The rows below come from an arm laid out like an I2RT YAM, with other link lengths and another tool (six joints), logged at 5 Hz.
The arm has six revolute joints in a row. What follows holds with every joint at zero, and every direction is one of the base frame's. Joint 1 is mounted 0.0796 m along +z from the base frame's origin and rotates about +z. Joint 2 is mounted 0.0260 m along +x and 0.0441 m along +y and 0.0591 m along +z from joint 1 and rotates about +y. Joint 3 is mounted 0.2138 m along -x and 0.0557 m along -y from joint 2 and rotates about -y. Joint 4 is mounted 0.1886 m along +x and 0.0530 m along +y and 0.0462 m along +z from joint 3 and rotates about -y. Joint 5 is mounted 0.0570 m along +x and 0.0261 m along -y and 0.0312 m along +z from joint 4 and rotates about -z. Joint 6 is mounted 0.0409 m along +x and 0.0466 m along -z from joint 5 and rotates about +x. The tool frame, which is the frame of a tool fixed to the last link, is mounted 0.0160 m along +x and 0.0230 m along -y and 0.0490 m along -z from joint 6; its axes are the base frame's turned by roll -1.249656, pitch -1.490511 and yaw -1.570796 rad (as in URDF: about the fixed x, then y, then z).
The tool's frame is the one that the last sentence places.
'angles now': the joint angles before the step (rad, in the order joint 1, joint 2, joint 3, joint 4, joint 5, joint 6). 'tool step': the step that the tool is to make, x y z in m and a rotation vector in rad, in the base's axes. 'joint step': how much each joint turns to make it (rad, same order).
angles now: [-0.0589, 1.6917, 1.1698, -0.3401, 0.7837, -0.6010]
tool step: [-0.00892, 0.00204, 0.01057, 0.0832, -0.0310, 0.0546]
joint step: [0.0000, -0.0851, -0.0038, -0.0682, -0.0999, 0.0194]
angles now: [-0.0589, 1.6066, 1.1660, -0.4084, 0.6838, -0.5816]
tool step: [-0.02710, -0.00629, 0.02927, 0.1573, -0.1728, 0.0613]
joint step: [-0.0637, -0.2266, -0.0111, -0.0797, -0.2098, 0.0412]
